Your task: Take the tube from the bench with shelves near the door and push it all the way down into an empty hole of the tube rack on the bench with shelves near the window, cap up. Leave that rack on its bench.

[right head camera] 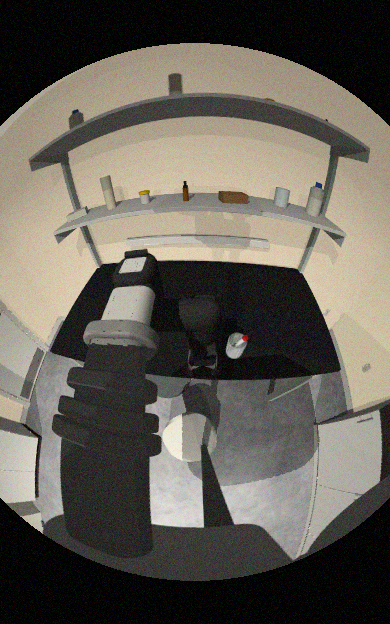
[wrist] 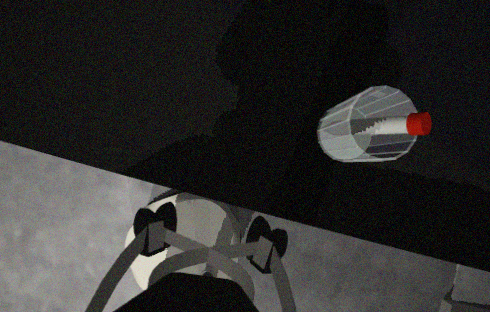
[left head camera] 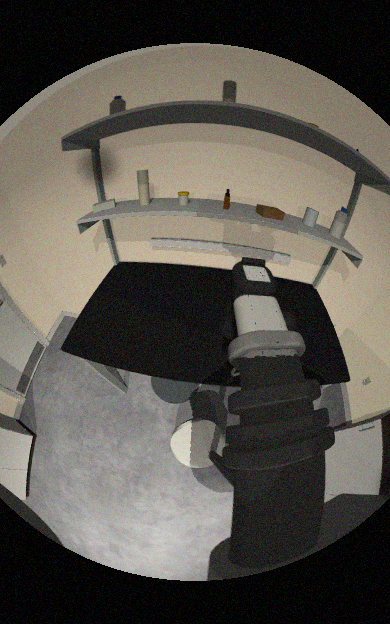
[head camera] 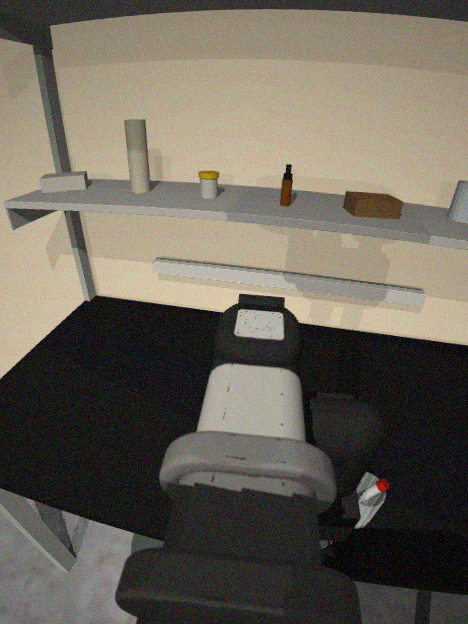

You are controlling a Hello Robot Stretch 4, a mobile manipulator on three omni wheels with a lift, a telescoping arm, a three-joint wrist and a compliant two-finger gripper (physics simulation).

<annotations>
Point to a clear ribbed beaker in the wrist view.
At 334,134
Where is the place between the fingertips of my gripper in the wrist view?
212,227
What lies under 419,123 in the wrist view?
A tube with red cap.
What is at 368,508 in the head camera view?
A clear ribbed beaker.
</annotations>
